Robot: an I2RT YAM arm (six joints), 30 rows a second.
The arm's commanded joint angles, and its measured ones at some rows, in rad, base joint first. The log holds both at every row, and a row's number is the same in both.
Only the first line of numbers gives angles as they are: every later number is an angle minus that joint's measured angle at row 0.
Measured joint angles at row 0:
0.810 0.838 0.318 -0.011 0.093 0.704
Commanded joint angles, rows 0 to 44:
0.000 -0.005 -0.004 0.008 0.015 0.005
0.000 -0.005 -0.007 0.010 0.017 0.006
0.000 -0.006 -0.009 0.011 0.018 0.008
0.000 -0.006 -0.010 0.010 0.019 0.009
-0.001 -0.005 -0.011 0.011 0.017 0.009
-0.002 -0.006 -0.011 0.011 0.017 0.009
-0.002 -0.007 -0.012 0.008 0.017 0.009
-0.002 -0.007 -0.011 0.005 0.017 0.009
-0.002 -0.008 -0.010 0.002 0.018 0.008
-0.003 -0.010 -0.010 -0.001 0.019 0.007
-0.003 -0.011 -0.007 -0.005 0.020 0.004
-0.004 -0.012 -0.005 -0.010 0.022 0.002
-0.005 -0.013 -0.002 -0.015 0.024 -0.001
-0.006 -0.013 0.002 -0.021 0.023 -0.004
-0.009 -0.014 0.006 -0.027 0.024 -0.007
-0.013 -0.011 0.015 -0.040 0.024 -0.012
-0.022 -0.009 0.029 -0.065 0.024 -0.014
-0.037 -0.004 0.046 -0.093 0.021 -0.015
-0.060 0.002 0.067 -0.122 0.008 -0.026
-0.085 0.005 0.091 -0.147 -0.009 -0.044
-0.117 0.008 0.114 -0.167 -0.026 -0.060
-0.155 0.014 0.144 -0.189 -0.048 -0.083
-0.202 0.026 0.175 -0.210 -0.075 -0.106
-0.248 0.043 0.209 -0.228 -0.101 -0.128
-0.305 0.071 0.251 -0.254 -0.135 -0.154
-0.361 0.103 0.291 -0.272 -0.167 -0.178
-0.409 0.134 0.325 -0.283 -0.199 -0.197
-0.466 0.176 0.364 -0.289 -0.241 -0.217
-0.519 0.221 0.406 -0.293 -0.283 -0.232
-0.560 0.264 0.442 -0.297 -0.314 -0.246
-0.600 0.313 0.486 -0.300 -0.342 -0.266
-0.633 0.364 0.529 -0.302 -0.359 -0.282
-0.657 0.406 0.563 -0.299 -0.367 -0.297
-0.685 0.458 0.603 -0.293 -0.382 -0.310
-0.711 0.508 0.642 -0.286 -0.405 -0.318
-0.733 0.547 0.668 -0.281 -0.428 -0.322
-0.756 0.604 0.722 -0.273 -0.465 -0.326
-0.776 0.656 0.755 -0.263 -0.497 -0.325
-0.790 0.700 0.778 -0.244 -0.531 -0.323
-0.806 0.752 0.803 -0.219 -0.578 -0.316
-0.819 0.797 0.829 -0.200 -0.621 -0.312
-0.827 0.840 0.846 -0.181 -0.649 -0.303
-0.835 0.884 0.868 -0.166 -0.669 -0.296
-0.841 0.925 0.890 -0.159 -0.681 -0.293
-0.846 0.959 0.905 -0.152 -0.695 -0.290
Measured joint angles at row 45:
-0.834 0.893 0.868 -0.196 -0.578 -0.298
